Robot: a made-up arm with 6 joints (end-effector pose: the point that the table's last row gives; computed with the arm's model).
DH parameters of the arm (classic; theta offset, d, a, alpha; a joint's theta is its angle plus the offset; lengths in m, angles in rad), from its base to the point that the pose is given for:
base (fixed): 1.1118 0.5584 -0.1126 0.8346
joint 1: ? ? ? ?
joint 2: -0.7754 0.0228 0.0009 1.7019
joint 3: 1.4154 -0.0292 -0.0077 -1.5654
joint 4: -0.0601 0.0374 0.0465 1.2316
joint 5: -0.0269 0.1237 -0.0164 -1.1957
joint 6: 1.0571 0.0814 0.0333 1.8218
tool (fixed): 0.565 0.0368 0 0
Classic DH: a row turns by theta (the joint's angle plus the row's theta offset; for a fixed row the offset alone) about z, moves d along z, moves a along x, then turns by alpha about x.
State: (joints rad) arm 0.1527 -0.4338 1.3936 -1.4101 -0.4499 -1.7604
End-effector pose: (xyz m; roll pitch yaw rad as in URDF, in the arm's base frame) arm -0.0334 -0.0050 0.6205 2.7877 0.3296 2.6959
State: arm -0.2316 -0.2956 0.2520 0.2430 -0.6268 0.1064
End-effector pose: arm 0.0240 -0.2238 0.9096 1.7838 -0.2002 -0.9801
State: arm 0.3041 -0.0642 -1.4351 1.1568 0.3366 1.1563
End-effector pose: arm 0.0730 -0.3388 0.6497 -0.9940 -1.0282 -2.0077
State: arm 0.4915 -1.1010 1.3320 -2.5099 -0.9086 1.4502
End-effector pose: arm -0.0279 -0.0408 0.6481 -0.7804 -0.9576 1.9457
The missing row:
joint 1: -1.3522 0.1994 -0.0483 1.1128
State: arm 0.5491 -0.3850 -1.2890 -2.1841 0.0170 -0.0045
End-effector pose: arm 0.1559 -0.3368 0.8431 0.3267 0.0280 -2.2895
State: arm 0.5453 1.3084 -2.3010 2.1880 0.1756 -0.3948
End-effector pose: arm 0.2438 -0.2263 0.8398 -0.0661 -0.0264 -1.1246
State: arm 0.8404 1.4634 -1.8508 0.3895 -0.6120 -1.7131
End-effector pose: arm 0.2447 -0.1411 0.6194 -3.0568 0.1319 1.0182
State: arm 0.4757 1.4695 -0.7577 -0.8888 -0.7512 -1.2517
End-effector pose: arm -0.0734 -0.2559 0.5561 -1.4575 1.1815 1.3589
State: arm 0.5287 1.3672 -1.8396 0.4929 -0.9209 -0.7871
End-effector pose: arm 0.2351 -0.1465 0.6395 -2.7143 -0.3852 1.0901
